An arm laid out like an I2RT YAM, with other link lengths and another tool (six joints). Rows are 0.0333 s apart.
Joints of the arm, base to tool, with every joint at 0 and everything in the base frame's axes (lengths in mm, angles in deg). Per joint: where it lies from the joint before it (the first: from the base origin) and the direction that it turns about. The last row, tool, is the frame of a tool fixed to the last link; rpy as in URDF.
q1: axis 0 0 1 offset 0 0 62.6
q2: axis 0 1 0 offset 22.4 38 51
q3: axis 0 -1 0 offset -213.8 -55.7 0
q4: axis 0 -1 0 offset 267 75 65.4
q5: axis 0 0 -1 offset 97.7 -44.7 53.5
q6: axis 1 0 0 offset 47 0 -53.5
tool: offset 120 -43 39 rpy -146.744 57.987 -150.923
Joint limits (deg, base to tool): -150..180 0..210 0..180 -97..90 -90..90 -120..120
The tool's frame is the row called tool.
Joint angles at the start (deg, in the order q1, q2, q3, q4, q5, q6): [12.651 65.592 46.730 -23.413 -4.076 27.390]
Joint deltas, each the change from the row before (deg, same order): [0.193 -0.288 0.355 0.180 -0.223 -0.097]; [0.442 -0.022 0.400 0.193 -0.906 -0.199]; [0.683 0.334 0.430 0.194 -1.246 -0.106]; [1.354 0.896 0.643 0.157 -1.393 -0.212]
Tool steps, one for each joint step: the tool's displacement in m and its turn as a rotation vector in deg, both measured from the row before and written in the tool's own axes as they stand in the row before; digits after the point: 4 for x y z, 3 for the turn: [-0.0034 0.0032 -0.0042 -0.318 -0.731 -0.488]; [-0.0031 0.0068 -0.0018 -0.923 -0.358 -1.092]; [-0.0023 0.0091 0.0010 -1.309 0.071 -1.337]; [-0.0019 0.0140 0.0045 -1.584 0.621 -2.040]
